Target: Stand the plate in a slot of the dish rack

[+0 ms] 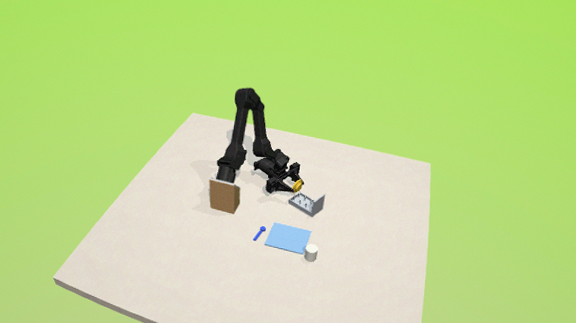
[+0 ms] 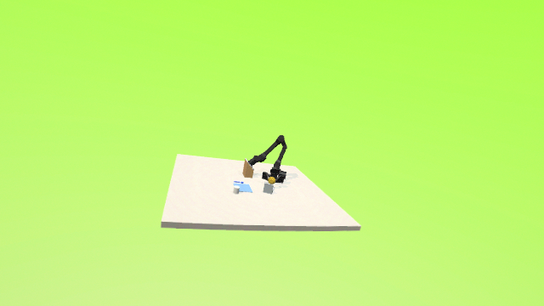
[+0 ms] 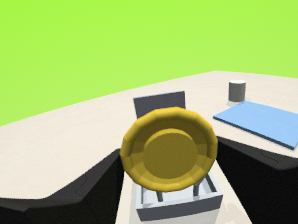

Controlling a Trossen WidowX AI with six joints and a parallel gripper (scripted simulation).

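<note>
The grey dish rack lies 40 mm ahead of my gripper tip, 20 mm to the right of it and 40 mm below it. From my gripper tip the other things lie so: white cup 150 mm ahead, 300 mm to the right, 40 mm below; then yellow plate 10 mm behind; then blue spoon 70 mm behind, 250 mm to the right, 60 mm below.
</note>
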